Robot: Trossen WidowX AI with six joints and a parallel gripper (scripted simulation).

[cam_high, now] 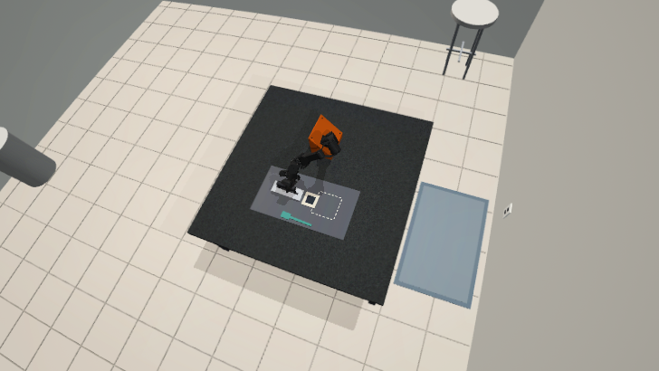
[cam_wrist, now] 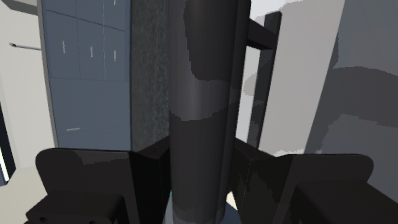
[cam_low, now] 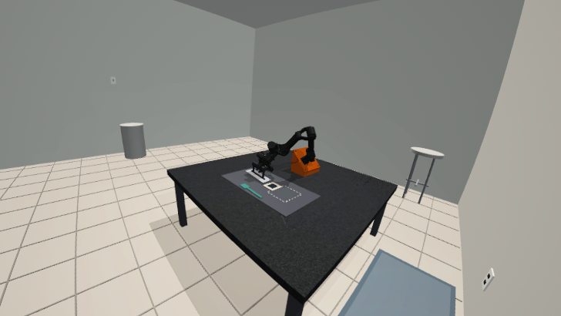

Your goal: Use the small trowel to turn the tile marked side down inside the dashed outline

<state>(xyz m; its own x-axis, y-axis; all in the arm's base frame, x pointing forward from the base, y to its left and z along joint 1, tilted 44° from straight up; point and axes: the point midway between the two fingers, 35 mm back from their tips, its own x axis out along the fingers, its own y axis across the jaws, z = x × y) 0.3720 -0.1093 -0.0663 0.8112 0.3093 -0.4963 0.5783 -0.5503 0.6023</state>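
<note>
Right now the grey mat is 10 cm to the left of my gripper tip and 9 cm below it. The rest, counted from my gripper tip: square tile (1 cm behind, 14 cm to the left, 7 cm below); then teal flat tool (14 cm ahead, 7 cm to the left, 7 cm below).
</note>
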